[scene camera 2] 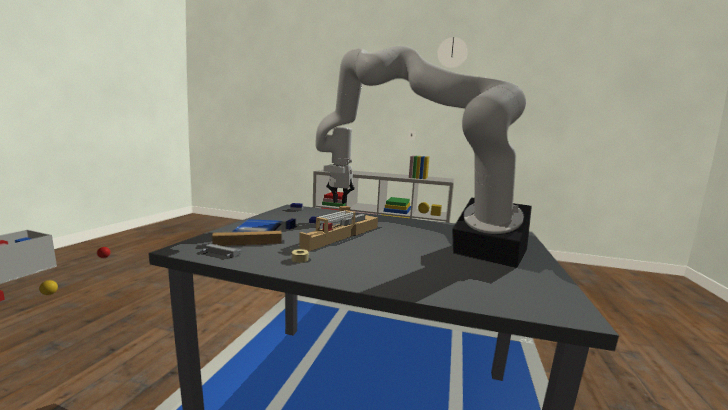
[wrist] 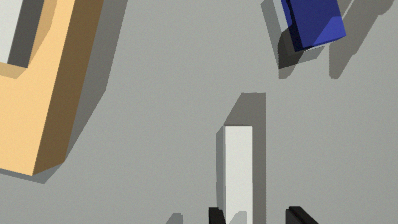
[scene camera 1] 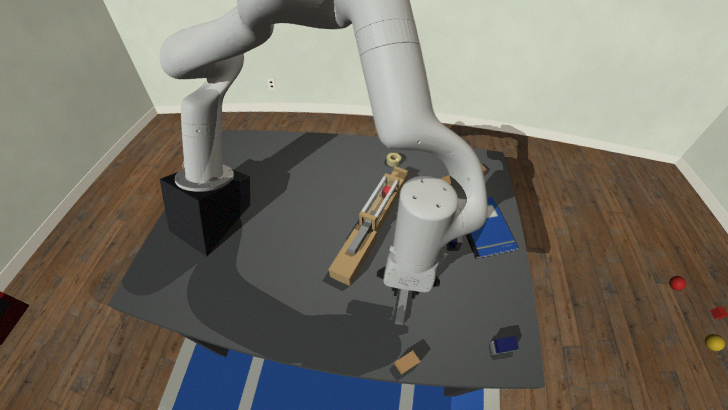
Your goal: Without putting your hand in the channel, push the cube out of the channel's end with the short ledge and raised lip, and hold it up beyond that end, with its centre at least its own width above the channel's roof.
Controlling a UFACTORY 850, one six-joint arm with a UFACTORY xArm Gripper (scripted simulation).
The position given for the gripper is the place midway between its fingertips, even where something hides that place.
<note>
In view: the gripper [scene camera 1: 404, 291], a wooden plank [scene camera 2: 258, 237] and a wooden channel [wrist: 47, 93].
The wrist view does not show the wooden plank: it is out of frame.
</note>
